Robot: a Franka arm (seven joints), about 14 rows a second.
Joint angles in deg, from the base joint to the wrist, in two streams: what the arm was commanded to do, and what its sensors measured. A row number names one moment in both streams.
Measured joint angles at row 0: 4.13 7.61 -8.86 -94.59 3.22 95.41 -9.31
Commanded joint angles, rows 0 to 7: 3.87 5.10 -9.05 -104.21 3.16 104.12 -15.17; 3.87 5.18 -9.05 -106.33 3.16 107.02 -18.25; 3.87 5.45 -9.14 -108.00 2.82 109.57 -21.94; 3.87 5.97 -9.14 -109.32 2.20 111.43 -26.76; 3.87 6.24 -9.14 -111.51 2.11 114.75 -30.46; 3.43 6.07 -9.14 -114.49 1.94 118.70 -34.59; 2.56 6.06 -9.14 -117.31 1.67 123.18 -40.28; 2.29 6.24 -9.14 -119.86 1.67 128.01 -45.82
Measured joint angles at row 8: 3.50 7.69 -9.25 -114.13 2.31 120.85 -36.75
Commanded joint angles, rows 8 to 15: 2.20 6.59 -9.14 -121.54 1.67 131.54 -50.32; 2.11 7.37 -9.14 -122.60 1.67 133.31 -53.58; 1.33 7.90 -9.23 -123.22 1.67 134.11 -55.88; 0.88 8.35 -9.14 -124.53 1.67 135.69 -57.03; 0.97 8.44 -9.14 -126.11 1.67 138.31 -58.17; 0.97 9.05 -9.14 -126.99 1.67 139.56 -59.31; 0.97 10.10 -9.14 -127.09 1.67 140.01 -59.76; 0.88 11.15 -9.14 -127.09 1.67 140.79 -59.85
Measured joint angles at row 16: 1.34 9.80 -9.40 -126.46 2.20 138.56 -58.10
